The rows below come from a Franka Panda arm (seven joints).
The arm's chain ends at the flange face. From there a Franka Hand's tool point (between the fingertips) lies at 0.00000 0.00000 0.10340 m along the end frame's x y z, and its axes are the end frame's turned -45 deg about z.
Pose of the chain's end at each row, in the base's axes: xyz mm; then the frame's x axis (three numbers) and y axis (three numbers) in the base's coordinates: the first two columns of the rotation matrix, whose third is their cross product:
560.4, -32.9, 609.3, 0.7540, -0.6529, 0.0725, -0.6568, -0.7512, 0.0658
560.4, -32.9, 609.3, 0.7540, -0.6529, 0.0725, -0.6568, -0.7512, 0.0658
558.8, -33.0, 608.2, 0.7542, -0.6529, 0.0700, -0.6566, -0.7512, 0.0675
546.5, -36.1, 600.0, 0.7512, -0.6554, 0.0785, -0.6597, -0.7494, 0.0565
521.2, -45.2, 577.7, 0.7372, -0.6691, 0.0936, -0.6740, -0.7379, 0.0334
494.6, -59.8, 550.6, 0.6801, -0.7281, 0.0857, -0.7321, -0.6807, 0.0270
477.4, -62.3, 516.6, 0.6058, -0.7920, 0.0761, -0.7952, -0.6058, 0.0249
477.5, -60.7, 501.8, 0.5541, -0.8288, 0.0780, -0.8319, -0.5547, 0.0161
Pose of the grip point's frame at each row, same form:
561.6, -43.0, 506.4, 0.9976, 0.0695, 0.0047, 0.0687, -0.9928, 0.0978
561.6, -43.0, 506.4, 0.9976, 0.0695, 0.0047, 0.0687, -0.9928, 0.0978
559.7, -43.0, 505.3, 0.9976, 0.0695, 0.0018, 0.0690, -0.9928, 0.0972
548.8, -45.8, 497.1, 0.9977, 0.0665, 0.0156, 0.0647, -0.9933, 0.0955
526.0, -54.3, 474.8, 0.9979, 0.0486, 0.0426, 0.0447, -0.9949, 0.0898
498.6, -68.2, 447.6, 0.9986, -0.0335, 0.0415, -0.0368, -0.9962, 0.0797
480.1, -70.1, 413.5, 0.9907, -0.1317, 0.0362, -0.1339, -0.9884, 0.0714
480.6, -68.3, 398.7, 0.9800, -0.1938, 0.0438, -0.1964, -0.9783, 0.0665

